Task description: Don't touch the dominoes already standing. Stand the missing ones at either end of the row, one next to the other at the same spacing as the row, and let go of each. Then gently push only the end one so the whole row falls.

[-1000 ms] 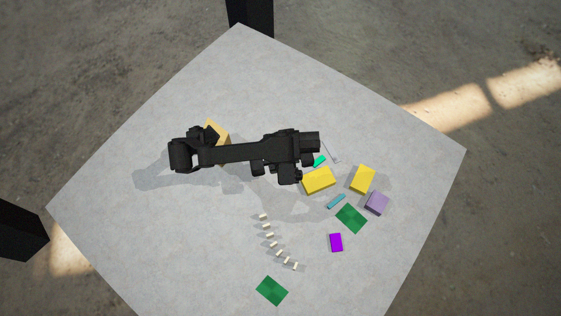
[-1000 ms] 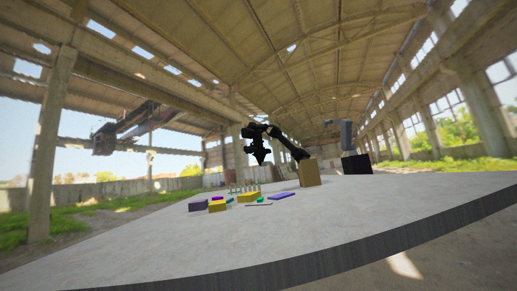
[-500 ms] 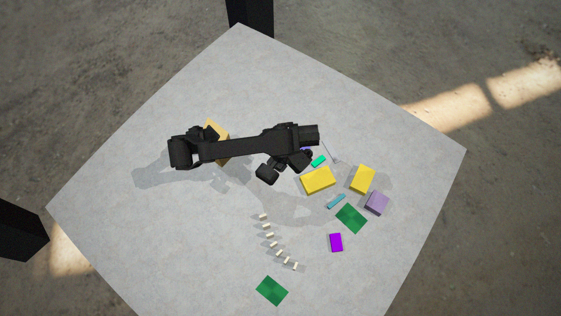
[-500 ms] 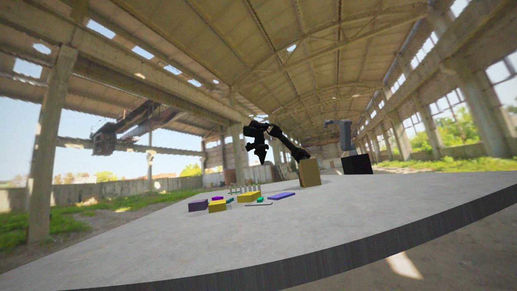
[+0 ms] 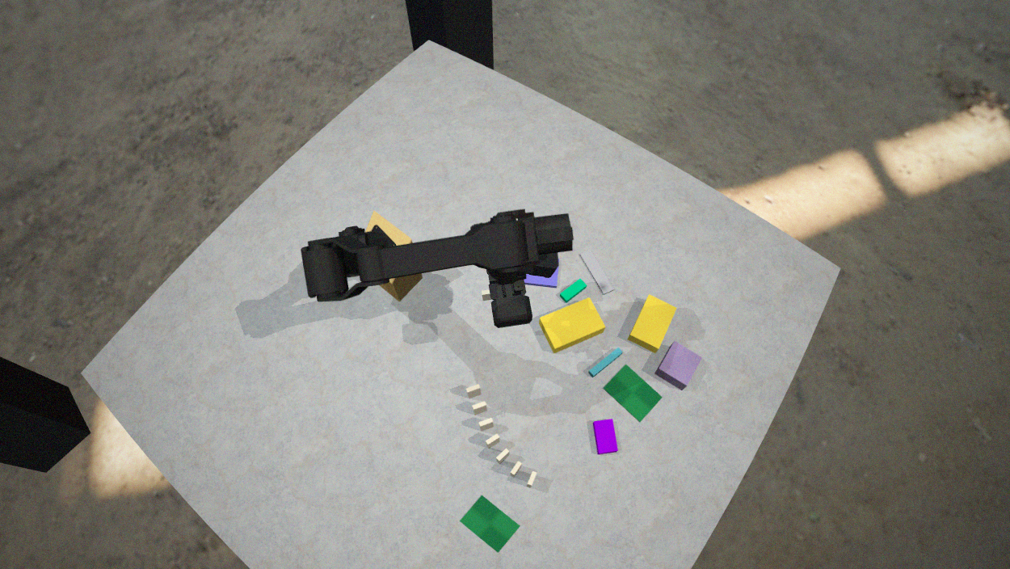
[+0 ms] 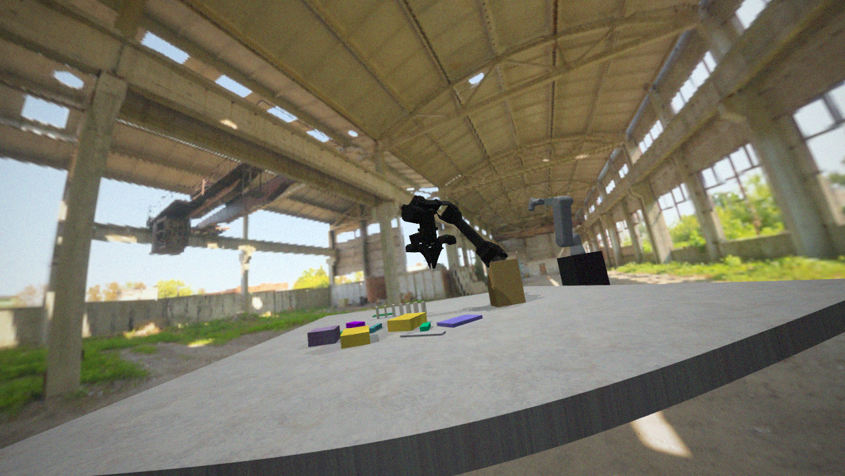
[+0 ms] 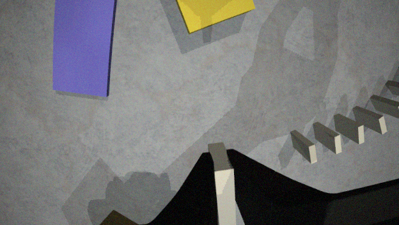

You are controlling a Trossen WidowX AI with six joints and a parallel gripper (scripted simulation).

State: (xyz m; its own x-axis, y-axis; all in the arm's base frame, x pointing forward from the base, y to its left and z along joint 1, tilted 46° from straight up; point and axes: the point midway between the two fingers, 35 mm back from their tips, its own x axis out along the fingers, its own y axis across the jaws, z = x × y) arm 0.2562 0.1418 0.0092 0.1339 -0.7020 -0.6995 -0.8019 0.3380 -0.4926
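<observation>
My gripper tip is now 16 cm above the purple slab, 13 cm to the right of it and 6 cm past it. The rest, counted from my gripper tip: grey strip: 23 cm to the left, 16 cm below, 5 cm ahead; then small green block: 16 cm to the left, 16 cm below, 4 cm ahead; then teal bar: 20 cm ahead, 16 cm below, 9 cm to the left.
</observation>
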